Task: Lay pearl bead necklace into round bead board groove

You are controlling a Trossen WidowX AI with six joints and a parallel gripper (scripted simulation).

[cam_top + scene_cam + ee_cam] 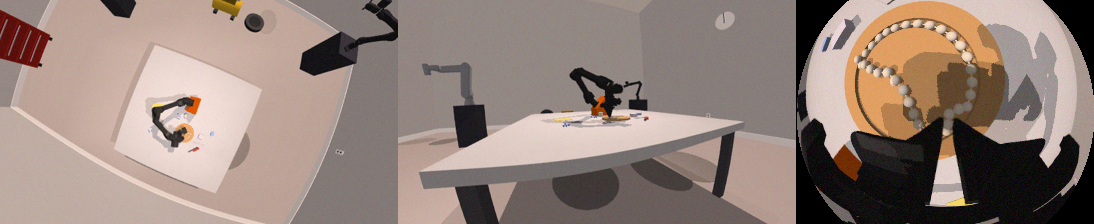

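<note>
Now: the round tan bead board 6 cm to the left of my gripper tip, 1 cm below it and 1 cm behind it. Also, from my gripper tip: tool (21 cm to the left, 13 cm ahead, 1 cm below); then yellow pad (29 cm to the right, 18 cm behind, 1 cm below); then white square (23 cm to the left, 2 cm behind).
</note>
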